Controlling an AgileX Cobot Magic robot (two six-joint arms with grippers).
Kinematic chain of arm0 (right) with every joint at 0, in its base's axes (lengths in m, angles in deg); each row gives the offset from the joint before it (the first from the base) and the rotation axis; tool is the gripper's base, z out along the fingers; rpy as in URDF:
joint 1: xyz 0 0 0.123 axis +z
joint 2: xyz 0 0 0 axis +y
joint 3: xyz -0.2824 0 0.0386 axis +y
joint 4: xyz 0.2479 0 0.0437 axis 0.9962 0 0.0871
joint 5: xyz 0 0 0 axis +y
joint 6: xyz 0.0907 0 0.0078 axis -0.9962 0 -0.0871
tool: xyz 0 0 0 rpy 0 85 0
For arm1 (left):
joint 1: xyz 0 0 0.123 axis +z
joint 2: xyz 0 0 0 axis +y
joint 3: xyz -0.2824 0 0.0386 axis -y
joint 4: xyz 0.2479 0 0.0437 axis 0.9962 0 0.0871
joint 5: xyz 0 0 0 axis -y
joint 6: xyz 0.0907 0 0.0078 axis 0.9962 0 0.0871
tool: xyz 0 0 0 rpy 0 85 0
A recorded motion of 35 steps. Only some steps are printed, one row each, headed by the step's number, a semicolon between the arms.
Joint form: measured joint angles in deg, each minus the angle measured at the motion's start. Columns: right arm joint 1, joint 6, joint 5, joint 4, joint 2, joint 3; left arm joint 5, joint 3, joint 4, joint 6, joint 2, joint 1.
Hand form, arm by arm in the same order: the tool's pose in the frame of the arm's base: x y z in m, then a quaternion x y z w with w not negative. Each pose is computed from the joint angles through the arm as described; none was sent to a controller.
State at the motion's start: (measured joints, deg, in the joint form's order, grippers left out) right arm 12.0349 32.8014 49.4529 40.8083 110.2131 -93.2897; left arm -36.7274 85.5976 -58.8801 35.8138 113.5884 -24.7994
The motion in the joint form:
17: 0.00 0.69 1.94 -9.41 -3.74 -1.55; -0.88 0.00 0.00 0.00 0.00 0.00
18: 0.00 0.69 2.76 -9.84 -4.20 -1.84; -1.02 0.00 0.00 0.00 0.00 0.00
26: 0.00 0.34 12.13 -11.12 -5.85 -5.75; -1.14 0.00 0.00 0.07 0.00 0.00
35: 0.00 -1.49 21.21 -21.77 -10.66 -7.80; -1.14 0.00 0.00 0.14 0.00 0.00
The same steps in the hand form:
17: 0.4011 0.1234 0.3087 -0.26211 0.89365 0.19606 0.30700; 0.3820 -0.2290 0.2340 0.16561 0.87889 -0.36593 0.25731
18: 0.3989 0.1229 0.3128 -0.26695 0.89285 0.19419 0.30636; 0.3818 -0.2291 0.2339 0.16616 0.87889 -0.36640 0.25632
26: 0.3841 0.1225 0.3377 -0.30147 0.89021 0.20102 0.27610; 0.3817 -0.2291 0.2339 0.16717 0.87878 -0.36664 0.25570
35: 0.3566 0.1047 0.3681 -0.33784 0.90006 0.12507 0.24519; 0.3817 -0.2291 0.2339 0.16770 0.87868 -0.36648 0.25592

